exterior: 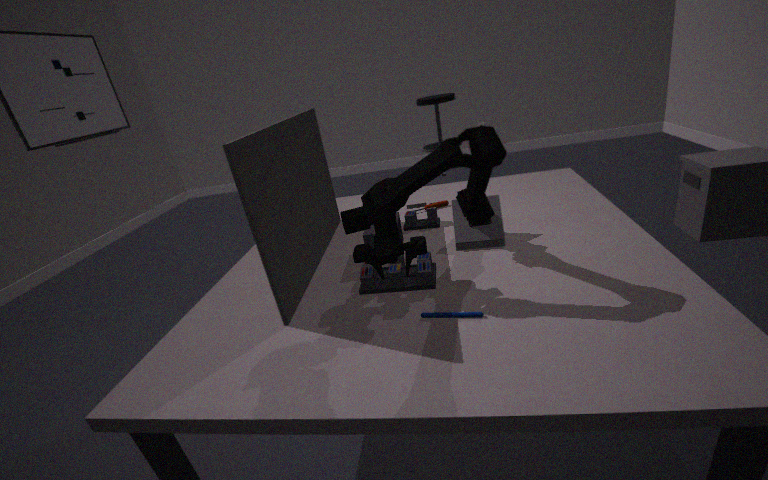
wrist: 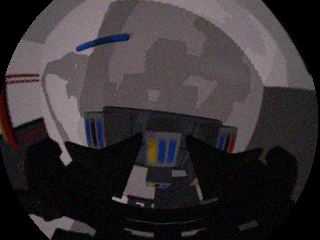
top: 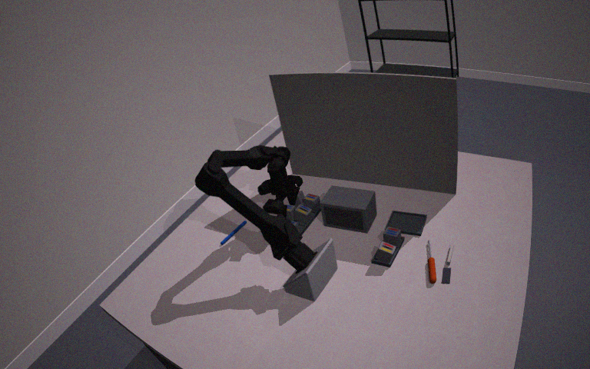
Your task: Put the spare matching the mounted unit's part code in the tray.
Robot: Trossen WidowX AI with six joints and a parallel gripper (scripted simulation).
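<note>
The tray lies 8 cm ahead of my gripper tip, 41 cm to the right of it and 2 cm below it. Also, from my gripper tip: blue pen (14 cm behind, 16 cm to the left, 2 cm below); then grey spare (2 cm above).
</note>
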